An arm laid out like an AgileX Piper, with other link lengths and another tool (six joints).
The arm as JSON. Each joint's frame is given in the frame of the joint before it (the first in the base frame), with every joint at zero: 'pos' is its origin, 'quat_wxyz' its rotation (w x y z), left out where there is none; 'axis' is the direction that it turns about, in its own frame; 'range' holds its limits. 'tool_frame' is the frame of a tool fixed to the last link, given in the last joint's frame.
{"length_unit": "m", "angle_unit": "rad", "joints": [
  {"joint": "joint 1", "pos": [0.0, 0.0, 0.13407], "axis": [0.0, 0.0, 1.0], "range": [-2.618, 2.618]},
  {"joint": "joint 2", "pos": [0.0, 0.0, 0.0], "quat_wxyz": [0.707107, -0.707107, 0.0, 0.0], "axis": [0.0, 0.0, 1.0], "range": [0.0, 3.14]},
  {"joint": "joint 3", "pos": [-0.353, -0.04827, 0.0], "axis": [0.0, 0.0, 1.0], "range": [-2.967, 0.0]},
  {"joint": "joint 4", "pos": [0.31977, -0.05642, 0.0], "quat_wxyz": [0.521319, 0.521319, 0.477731, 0.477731], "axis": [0.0, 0.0, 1.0], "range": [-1.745, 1.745]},
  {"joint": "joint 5", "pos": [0.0, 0.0, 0.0], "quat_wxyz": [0.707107, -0.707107, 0.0, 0.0], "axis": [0.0, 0.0, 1.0], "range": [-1.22, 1.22]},
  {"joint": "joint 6", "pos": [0.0, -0.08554, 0.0], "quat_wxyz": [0.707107, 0.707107, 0.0, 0.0], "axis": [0.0, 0.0, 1.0], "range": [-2.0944, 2.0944]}
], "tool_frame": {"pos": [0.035, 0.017, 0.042], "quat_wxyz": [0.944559, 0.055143, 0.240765, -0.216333]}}
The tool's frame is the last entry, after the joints.
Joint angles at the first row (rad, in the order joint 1, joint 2, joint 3, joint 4, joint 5, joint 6):
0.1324 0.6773 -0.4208 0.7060 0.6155 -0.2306
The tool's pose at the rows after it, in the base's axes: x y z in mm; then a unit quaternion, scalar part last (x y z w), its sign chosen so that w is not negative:
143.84 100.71 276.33 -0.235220 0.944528 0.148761 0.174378
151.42 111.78 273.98 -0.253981 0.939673 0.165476 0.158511
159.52 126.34 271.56 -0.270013 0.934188 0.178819 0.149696
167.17 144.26 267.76 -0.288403 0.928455 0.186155 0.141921
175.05 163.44 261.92 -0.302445 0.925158 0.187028 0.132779
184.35 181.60 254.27 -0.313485 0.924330 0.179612 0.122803
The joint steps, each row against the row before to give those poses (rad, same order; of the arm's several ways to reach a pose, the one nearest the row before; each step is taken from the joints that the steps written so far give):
0.0198 0.0679 -0.0137 0.0556 0.0137 -0.0606
0.0440 0.0649 -0.0126 0.0572 -0.0107 -0.0431
0.0684 0.0643 -0.0134 0.0504 -0.0416 -0.0269
0.0845 0.0688 -0.0168 0.0415 -0.0561 -0.0219
0.0844 0.0737 -0.0204 0.0239 -0.0634 -0.0053
0.0695 0.0781 -0.0268 0.0007 -0.0588 0.0066

